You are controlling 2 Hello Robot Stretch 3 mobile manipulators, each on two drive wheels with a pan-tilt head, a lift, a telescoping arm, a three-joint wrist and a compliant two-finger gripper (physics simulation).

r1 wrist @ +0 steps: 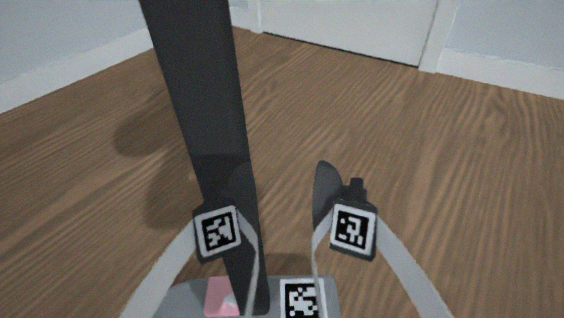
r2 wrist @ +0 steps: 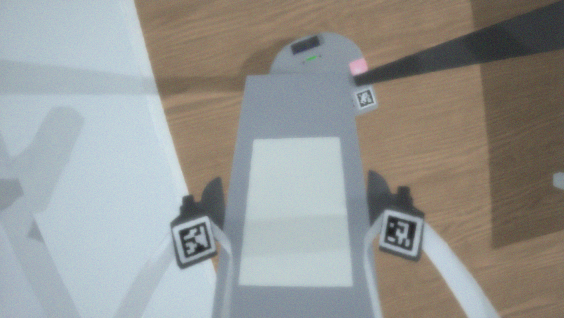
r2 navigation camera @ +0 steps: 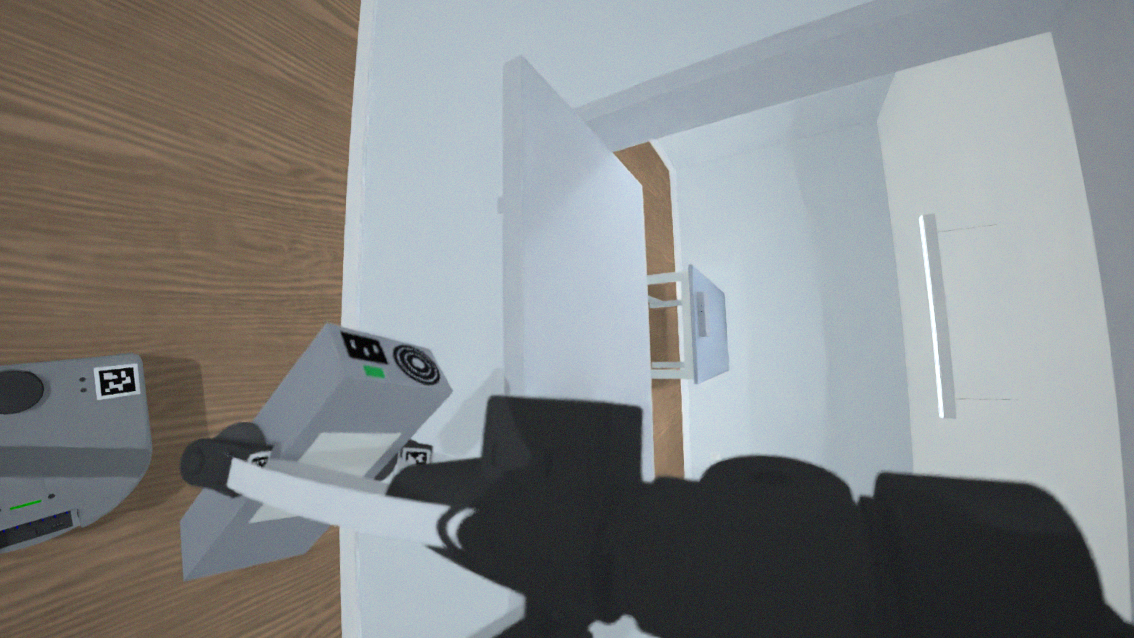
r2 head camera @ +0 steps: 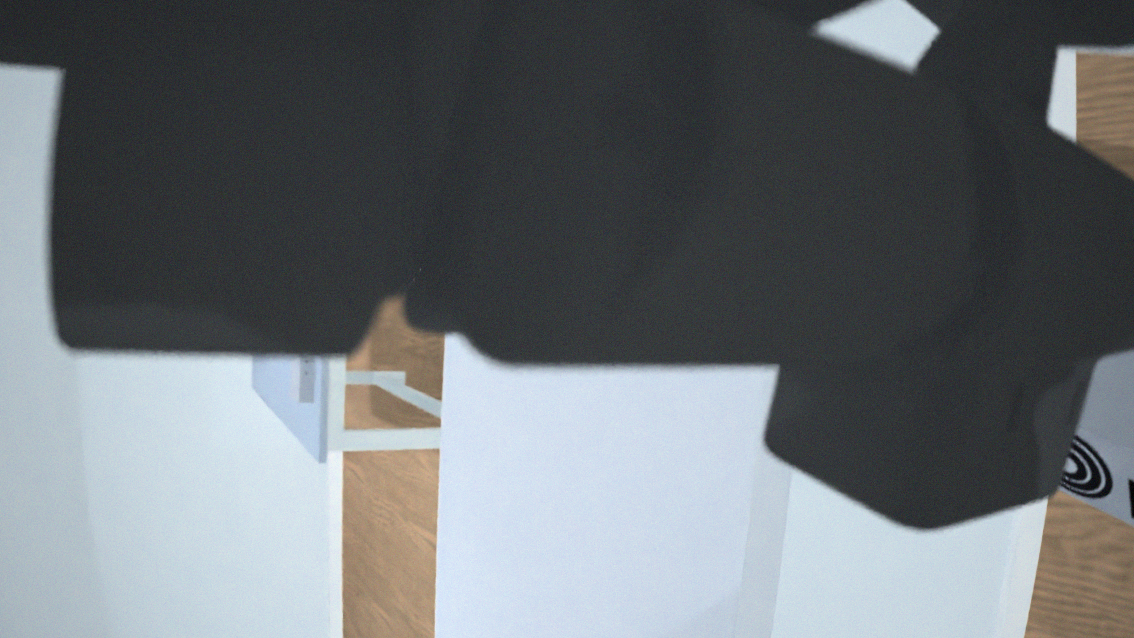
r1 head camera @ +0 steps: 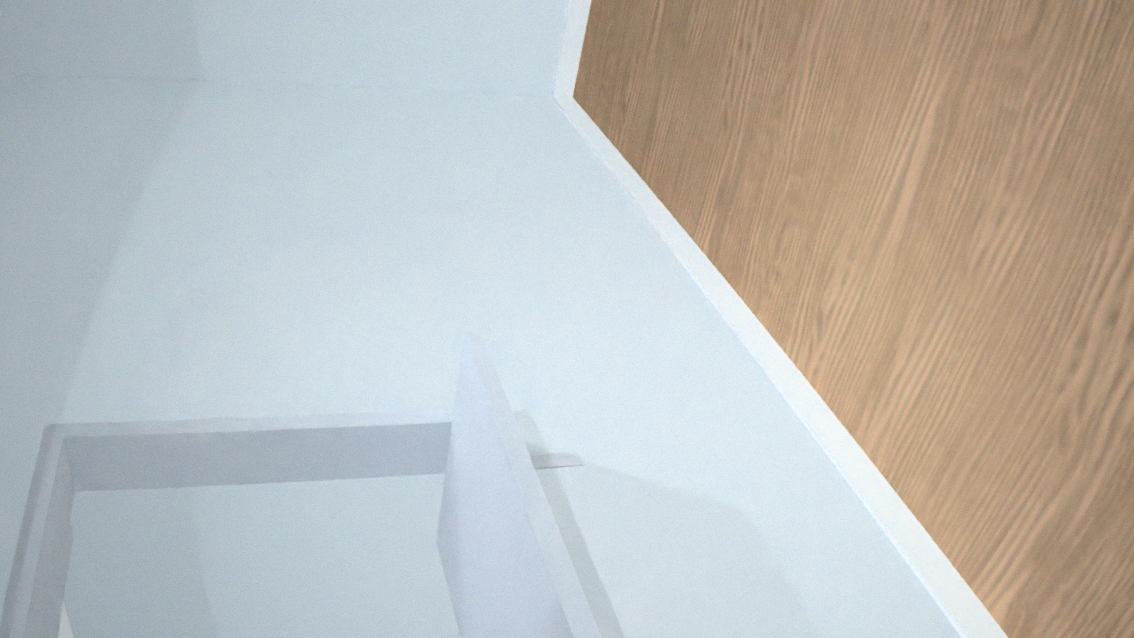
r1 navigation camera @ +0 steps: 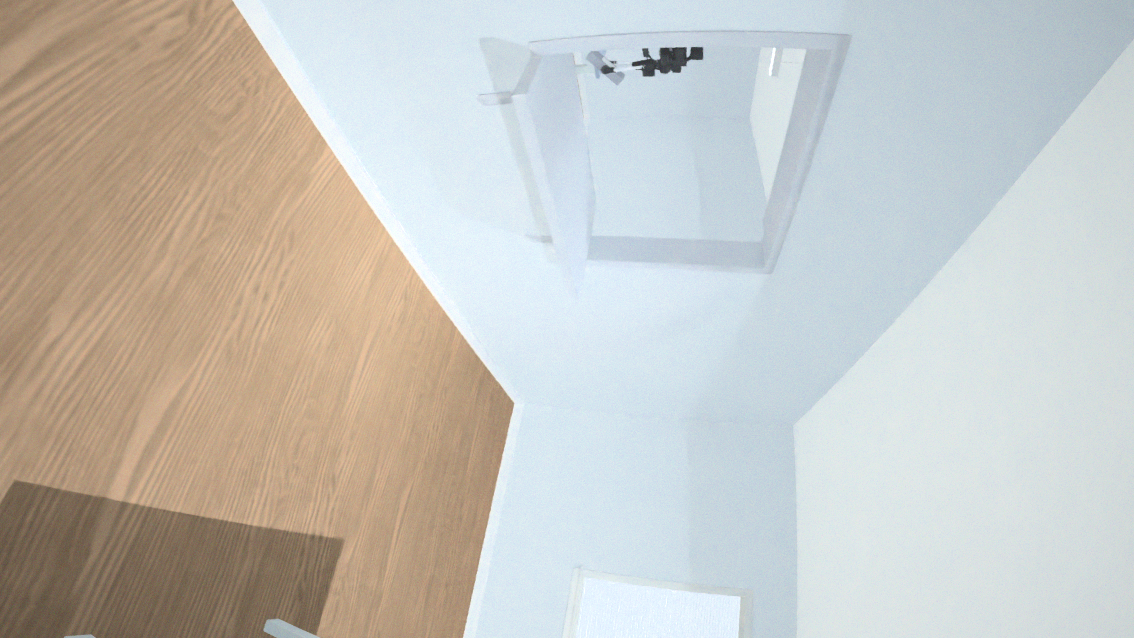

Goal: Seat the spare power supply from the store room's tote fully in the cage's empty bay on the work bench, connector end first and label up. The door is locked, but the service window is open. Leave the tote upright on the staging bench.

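Note:
The power supply [r2 navigation camera: 297,396] [r2 wrist: 295,215] is a long grey box with a pale label; its socket and fan end shows in the r2 navigation camera. Part of that end also shows in the r2 head camera [r2 head camera: 1114,404]. My r2 gripper [r2 navigation camera: 317,460] [r2 wrist: 297,200] is shut on the power supply's two long sides, holding it in the air on the near side of the window ledge [r2 navigation camera: 578,277]. The service window [r1 head camera: 253,458] [r1 navigation camera: 796,142] [r2 navigation camera: 713,87] is open. My r1 gripper [r1 wrist: 284,192] is open, with its fingers apart and nothing between them, above its base. The tote and cage cannot be made out.
The r2 arm [r1 navigation camera: 670,59] shows through the window from r1's side. A ledge [r1 head camera: 499,507] [r1 navigation camera: 563,158] juts from the wall there. A closed door [r1 wrist: 345,25] stands beyond r1. A pale-legged stand with a blue surface [r2 head camera: 285,396] [r2 navigation camera: 715,333] is beyond r2's window.

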